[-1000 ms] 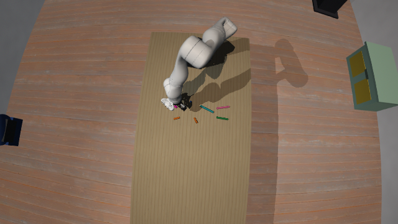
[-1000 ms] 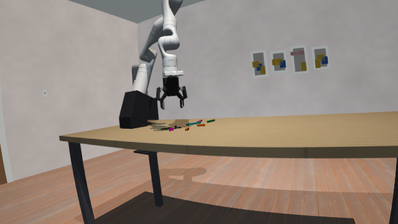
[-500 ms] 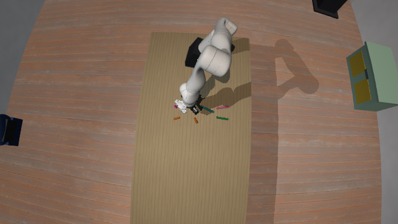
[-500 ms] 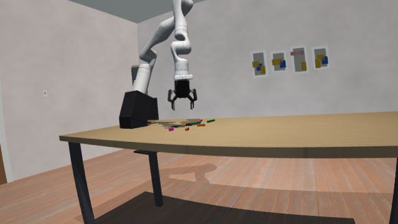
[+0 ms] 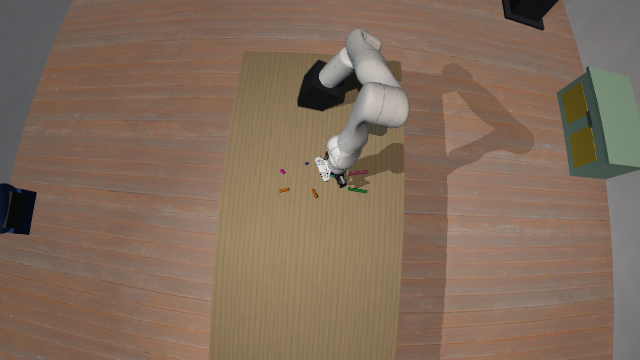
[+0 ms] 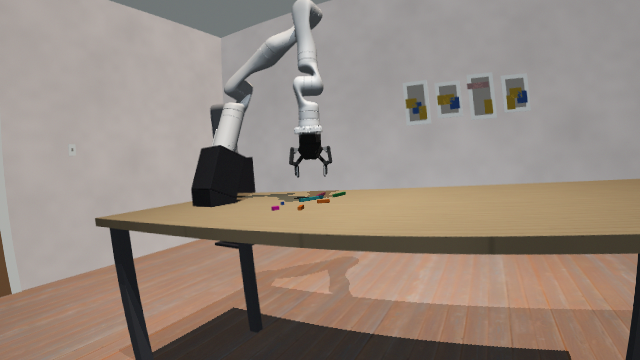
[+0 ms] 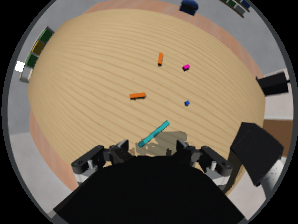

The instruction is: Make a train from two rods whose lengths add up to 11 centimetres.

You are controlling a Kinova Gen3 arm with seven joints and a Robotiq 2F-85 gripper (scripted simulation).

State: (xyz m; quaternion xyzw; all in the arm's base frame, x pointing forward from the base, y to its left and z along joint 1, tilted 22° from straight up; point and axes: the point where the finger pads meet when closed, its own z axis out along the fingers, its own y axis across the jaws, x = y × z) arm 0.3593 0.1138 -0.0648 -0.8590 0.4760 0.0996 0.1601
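My gripper is now 30 mm past the pink rod, 100 mm to the right of it and 80 mm above it. The rest, counted from my hand: turquoise rod: 80 mm below; then green rod: 40 mm ahead, 110 mm to the left, 80 mm below; then blue rod: 40 mm behind, 120 mm to the right, 80 mm below.
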